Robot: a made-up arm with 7 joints.
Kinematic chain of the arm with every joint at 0, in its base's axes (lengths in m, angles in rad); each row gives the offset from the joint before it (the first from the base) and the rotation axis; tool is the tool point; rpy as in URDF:
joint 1: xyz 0 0 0.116 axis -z
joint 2: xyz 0 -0.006 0.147 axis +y
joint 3: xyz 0 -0.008 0.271 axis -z
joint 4: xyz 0 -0.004 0.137 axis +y
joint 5: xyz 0 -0.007 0.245 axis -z
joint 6: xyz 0 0 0.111 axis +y
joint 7: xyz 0 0 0.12 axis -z
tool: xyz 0 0 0 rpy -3.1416 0 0
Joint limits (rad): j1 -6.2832..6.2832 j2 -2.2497..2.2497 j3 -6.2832..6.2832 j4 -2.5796..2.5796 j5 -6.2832..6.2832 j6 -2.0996..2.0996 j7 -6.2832..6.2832
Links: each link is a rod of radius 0.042 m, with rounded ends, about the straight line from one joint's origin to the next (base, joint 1, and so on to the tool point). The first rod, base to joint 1, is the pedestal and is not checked.
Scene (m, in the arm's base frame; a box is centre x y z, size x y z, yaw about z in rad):
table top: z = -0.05
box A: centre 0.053 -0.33 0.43 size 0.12 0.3 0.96 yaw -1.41
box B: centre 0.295 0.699 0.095 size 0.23 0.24 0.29 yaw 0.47
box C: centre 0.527 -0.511 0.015 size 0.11 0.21 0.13 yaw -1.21
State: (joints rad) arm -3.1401 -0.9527 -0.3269 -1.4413 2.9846 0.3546 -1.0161
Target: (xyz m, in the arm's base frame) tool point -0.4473 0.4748 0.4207
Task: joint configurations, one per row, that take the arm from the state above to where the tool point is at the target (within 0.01 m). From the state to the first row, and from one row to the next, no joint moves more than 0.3 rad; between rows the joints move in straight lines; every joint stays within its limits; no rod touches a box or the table.
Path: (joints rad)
1: -3.2182 -0.8450 -0.4467 -1.4075 2.9639 0.2230 -1.1658
2: -3.2963 -0.7373 -0.5664 -1.3737 2.9431 0.0913 -1.3156
3: -3.5846 -0.7583 -0.6685 -1.3734 2.9398 0.1317 -1.2557
4: -3.8729 -0.7794 -0.7707 -1.3731 2.9365 0.1721 -1.1958
5: -4.1612 -0.8005 -0.8728 -1.3728 2.9333 0.2124 -1.1359
6: -4.4495 -0.8215 -0.9749 -1.3725 2.9300 0.2528 -1.0760
7: -4.7378 -0.8426 -1.0770 -1.3722 2.9267 0.2932 -1.0161

